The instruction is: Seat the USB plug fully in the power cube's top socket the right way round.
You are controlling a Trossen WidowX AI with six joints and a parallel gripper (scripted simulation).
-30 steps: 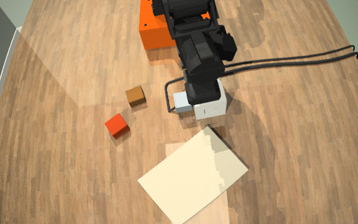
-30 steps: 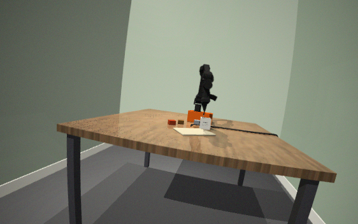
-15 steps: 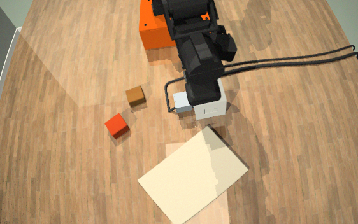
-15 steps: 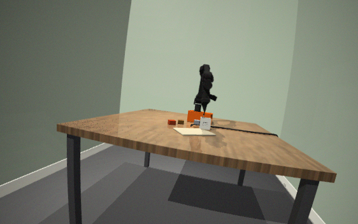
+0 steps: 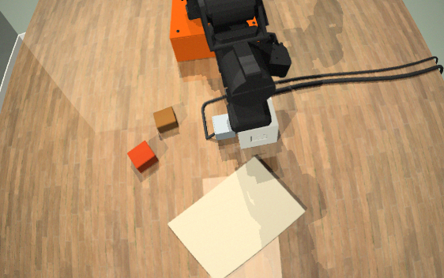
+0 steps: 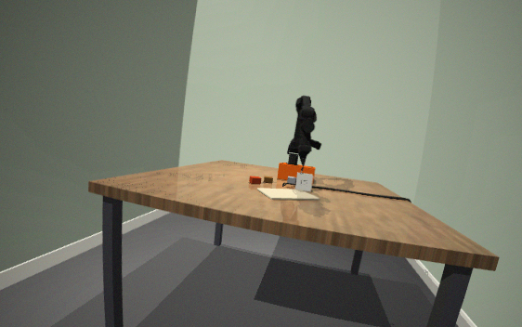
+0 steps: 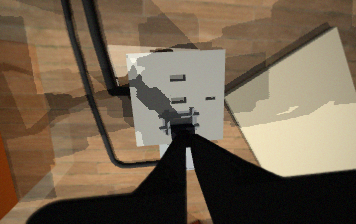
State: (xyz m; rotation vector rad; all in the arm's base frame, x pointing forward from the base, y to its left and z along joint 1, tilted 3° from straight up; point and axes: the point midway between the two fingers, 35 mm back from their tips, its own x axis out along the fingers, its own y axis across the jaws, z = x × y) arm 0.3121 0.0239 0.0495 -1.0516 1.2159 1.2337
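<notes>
The dark USB plug lies 20 mm below my gripper tip. Also, from my gripper tip: USB socket 50 mm below; brown block 160 mm to the right, 110 mm below, 70 mm behind; cream sheet 180 mm ahead, 120 mm below, 70 mm to the right.
</notes>
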